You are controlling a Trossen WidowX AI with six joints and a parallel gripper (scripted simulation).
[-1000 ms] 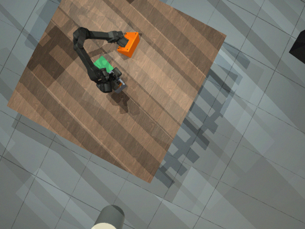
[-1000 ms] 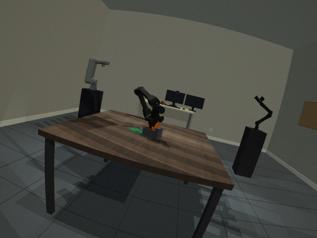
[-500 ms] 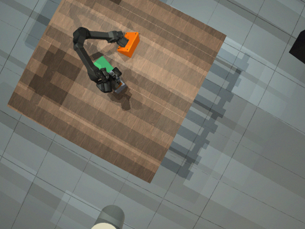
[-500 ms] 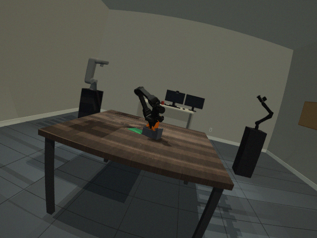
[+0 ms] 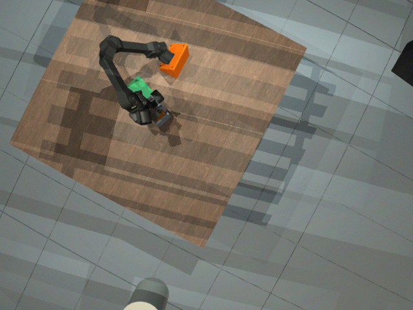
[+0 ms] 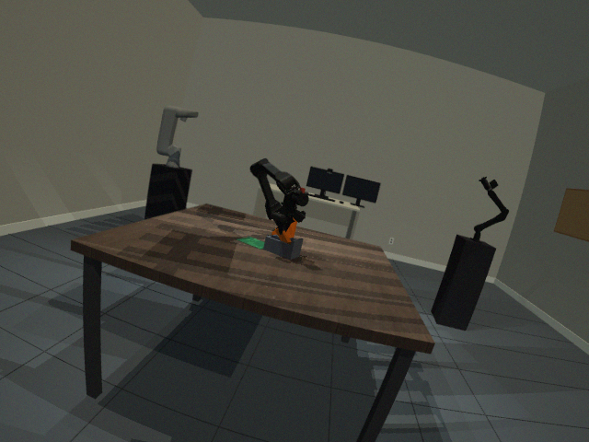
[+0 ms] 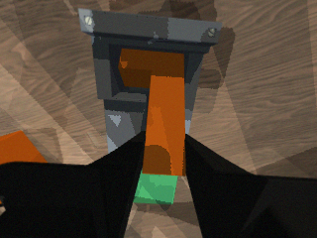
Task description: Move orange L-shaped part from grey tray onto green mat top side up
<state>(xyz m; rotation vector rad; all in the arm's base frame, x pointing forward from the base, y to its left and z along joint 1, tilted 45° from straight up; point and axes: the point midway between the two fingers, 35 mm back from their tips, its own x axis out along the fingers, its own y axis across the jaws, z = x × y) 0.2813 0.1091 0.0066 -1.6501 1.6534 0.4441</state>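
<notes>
My gripper tip is 14 cm to the left of the green mat, 11 cm above it and 5 cm past it. From my gripper tip the other things lie so: orange L-shaped part 3 cm to the left, 3 cm below, 1 cm behind; tray 11 cm below, 1 cm to the left, 1 cm behind.
</notes>
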